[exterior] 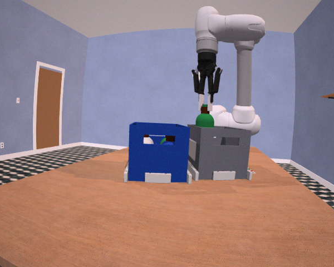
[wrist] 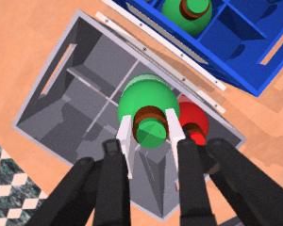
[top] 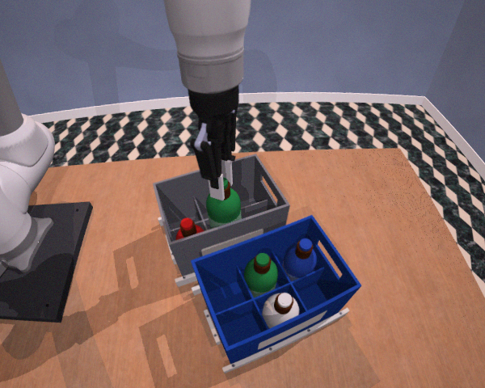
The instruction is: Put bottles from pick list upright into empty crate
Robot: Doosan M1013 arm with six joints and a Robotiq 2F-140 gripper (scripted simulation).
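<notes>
My gripper is now 18 cm above the grey crate, 4 cm to the right of it and 2 cm past it. Also, from my hand: green bottle (18 cm below, 11 cm to the right, 9 cm ahead); then blue bottle (18 cm below, 18 cm ahead, 7 cm to the right); then red bottle (18 cm below, 8 cm behind, 4 cm to the right).
</notes>
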